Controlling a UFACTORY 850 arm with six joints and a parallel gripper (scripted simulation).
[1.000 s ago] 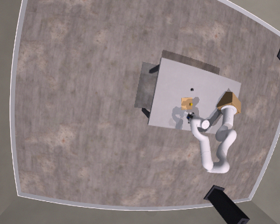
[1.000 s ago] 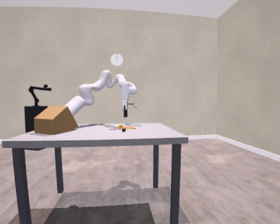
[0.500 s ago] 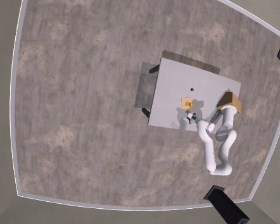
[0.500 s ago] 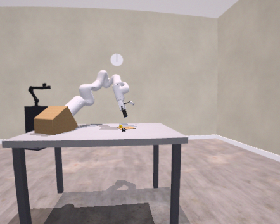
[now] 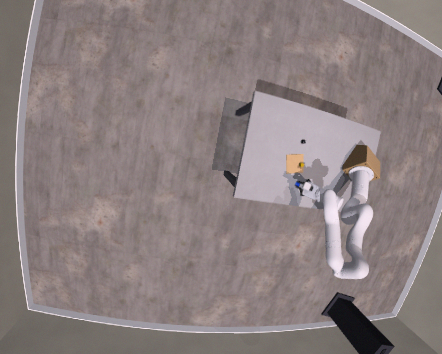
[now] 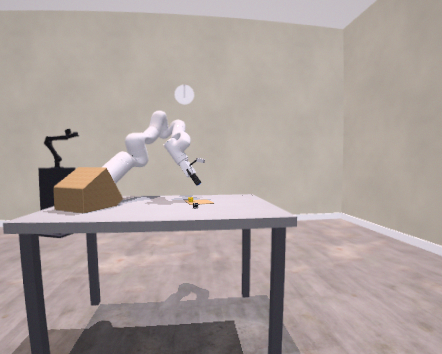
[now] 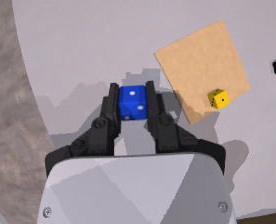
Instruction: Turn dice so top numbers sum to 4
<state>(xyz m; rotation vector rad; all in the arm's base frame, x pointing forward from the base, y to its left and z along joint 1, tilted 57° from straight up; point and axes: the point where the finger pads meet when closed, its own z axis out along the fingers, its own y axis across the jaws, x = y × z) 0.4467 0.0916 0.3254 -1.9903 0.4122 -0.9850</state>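
Right now my hand is 10 mm above the blue die. From my hand the other things lie so: yellow die (140 mm to the right, 100 mm below); then tan mat (50 mm ahead, 130 mm to the right, 110 mm below); then black die (80 mm ahead, 300 mm to the right, 100 mm below).
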